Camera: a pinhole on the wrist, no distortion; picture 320 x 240 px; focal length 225.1 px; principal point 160.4 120.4 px. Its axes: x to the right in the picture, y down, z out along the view. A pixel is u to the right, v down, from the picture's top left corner.
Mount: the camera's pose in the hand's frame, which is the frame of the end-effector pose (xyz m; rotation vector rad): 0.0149 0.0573 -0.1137 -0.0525 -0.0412 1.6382
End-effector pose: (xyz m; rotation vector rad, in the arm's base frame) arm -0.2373 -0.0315 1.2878 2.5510 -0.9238 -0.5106
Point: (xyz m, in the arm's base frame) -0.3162 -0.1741 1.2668
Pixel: 242.6 69.9
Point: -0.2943 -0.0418 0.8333
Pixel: 59.3 95.0
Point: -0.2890 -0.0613 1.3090
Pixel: 164.5 171.5
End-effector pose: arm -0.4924 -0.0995 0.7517 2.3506 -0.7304 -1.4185
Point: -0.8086 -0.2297 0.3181
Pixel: 120.5 10.3
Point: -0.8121 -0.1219 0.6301
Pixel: 152.9 125.4
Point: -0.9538 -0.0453 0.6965
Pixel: 161.0 180.7
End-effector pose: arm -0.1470 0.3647 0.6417 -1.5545 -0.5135 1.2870
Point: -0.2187 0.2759 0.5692
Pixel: 264.5 225.0
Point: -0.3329 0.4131 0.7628
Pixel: 68.0 182.0
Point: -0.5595 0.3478 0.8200
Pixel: 122.6 222.6
